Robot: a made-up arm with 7 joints. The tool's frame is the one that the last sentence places.
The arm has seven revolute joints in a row. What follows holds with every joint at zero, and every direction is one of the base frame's.
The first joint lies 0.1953 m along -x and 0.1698 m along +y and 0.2 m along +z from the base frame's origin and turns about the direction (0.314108, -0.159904, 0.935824).
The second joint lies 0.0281 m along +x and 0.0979 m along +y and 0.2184 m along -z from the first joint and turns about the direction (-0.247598, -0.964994, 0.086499).
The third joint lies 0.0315 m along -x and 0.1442 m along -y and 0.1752 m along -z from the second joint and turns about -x.
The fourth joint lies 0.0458 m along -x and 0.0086 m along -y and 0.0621 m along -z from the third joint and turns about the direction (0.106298, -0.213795, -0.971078).
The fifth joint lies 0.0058 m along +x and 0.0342 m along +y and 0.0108 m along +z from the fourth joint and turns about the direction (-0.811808, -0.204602, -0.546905).
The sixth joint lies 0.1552 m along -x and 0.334 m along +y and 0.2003 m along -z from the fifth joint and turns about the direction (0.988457, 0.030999, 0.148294).
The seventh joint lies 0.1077 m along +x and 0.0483 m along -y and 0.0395 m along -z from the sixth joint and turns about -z.
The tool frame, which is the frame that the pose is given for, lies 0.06 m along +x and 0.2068 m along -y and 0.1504 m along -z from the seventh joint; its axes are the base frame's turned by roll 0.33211, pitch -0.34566 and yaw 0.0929 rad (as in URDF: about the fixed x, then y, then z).
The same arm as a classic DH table. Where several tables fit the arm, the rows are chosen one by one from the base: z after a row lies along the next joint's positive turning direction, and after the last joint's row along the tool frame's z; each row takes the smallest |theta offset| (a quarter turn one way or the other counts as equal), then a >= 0, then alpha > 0; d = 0 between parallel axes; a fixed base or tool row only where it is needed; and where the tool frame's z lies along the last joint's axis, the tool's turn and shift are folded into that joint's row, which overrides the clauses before.
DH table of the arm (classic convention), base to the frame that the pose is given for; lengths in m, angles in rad. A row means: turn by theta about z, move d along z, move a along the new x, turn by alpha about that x. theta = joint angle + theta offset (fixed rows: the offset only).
base (fixed): d 0.8666, theta_offset 1.0999, a 0.0627, alpha 0.3602
joint 1: d -0.9095, theta_offset -1.3950, a 0.0754, alpha 1.4127
joint 2: d 0.0428, theta_offset -1.1928, a 0.1874, alpha 1.3206
joint 3: d 0.0513, theta_offset -1.4435, a 0.0050, alpha -1.6773
joint 4: d 0.0516, theta_offset -0.0944, a 0.0302, alpha 1.0604
joint 5: d 0.0526, theta_offset 0.2114, a 0.3808, alpha -2.6679
joint 6: d -0.0079, theta_offset 0.4034, a -0.0517, alpha 1.7196
joint 7: d 0.4441, theta_offset -0.8558, a -0.1771, alpha 2.6669
tool (fixed): d 0.2679, theta_offset -2.3066, a 0.0000, alpha 0.0000

